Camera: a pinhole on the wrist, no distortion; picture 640 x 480 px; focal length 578.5 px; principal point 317.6 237.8 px. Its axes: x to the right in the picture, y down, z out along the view. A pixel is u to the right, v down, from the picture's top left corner.
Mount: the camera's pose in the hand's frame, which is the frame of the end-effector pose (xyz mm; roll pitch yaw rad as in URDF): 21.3 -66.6 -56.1 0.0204 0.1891 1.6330
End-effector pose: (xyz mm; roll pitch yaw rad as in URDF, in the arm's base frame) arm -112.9 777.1 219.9 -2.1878 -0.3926 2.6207
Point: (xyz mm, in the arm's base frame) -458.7 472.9 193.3
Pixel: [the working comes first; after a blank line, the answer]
In the camera's frame: -209.6 -89.4 428.9

34.9 117.2
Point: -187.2 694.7 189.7
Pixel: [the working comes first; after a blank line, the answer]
In the camera's frame: 2.8 12.5 169.2

327.0 280.6
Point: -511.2 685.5 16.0
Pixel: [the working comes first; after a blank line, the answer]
In the camera's frame: 53.2 -177.2 480.2

381.7 24.3
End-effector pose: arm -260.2 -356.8 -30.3 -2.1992 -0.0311 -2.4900
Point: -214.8 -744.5 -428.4
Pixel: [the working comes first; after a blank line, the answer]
In the camera's frame: 75.9 -165.0 593.6

391.6 76.9
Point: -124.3 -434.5 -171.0
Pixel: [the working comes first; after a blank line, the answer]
In the camera's frame: 49.7 86.0 266.7

425.4 424.4
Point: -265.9 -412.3 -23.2
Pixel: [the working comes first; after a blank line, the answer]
In the camera's frame: 20.0 -17.6 91.3

444.6 126.5
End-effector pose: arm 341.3 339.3 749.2 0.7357 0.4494 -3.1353
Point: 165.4 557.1 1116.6
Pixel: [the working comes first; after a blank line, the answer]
In the camera's frame: 80.4 23.4 528.7

405.6 263.4
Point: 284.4 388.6 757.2
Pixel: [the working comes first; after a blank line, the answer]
In the camera's frame: 27.3 -26.9 120.8

448.2 109.2
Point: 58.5 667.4 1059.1
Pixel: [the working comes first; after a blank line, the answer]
In the camera's frame: -24.6 -90.5 582.5

293.2 147.9
